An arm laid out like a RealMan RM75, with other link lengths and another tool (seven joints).
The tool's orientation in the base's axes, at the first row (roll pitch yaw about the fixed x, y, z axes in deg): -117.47, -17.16, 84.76
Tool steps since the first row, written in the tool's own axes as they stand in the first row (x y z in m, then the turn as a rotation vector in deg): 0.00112, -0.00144, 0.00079, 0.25, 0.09, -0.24; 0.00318, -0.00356, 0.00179, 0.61, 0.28, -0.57; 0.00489, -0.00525, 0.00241, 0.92, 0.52, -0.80; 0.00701, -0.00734, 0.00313, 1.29, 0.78, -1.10; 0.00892, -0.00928, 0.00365, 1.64, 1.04, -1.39; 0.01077, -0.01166, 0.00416, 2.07, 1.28, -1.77; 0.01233, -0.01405, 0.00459, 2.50, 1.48, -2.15; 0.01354, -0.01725, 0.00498, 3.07, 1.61, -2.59; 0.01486, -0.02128, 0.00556, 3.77, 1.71, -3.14; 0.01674, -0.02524, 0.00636, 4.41, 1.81, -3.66; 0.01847, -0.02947, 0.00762, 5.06, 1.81, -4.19; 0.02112, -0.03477, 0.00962, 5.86, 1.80, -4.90; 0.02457, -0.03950, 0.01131, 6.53, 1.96, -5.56
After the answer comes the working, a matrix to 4 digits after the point.
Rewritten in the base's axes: -0.00129, 0.00092, 0.00120, 0.27, 0.21, 0.10; -0.00300, 0.00264, 0.00317, 0.69, 0.52, 0.19; -0.00421, 0.00403, 0.00483, 1.03, 0.82, 0.18; -0.00566, 0.00574, 0.00691, 1.45, 1.16, 0.20; -0.00689, 0.00725, 0.00889, 1.86, 1.49, 0.21; -0.00832, 0.00860, 0.01123, 2.34, 1.87, 0.31; -0.00971, 0.00966, 0.01353, 2.81, 2.24, 0.43; -0.01149, 0.01019, 0.01642, 3.30, 2.71, 0.68; -0.01383, 0.01069, 0.01997, 3.89, 3.28, 1.05; -0.01628, 0.01179, 0.02353, 4.45, 3.80, 1.38; -0.01927, 0.01278, 0.02707, 4.97, 4.30, 1.81; -0.02334, 0.01458, 0.03147, 5.65, 4.91, 2.36; -0.02680, 0.01719, 0.03575, 6.36, 5.44, 2.72
The tool's axes in the first row as the columns of a matrix, in the base's axes (rounded; the answer above uses it unrounded):
0.0873, 0.4833, -0.8711
0.9515, 0.2186, 0.2166
0.2950, -0.8478, -0.4407

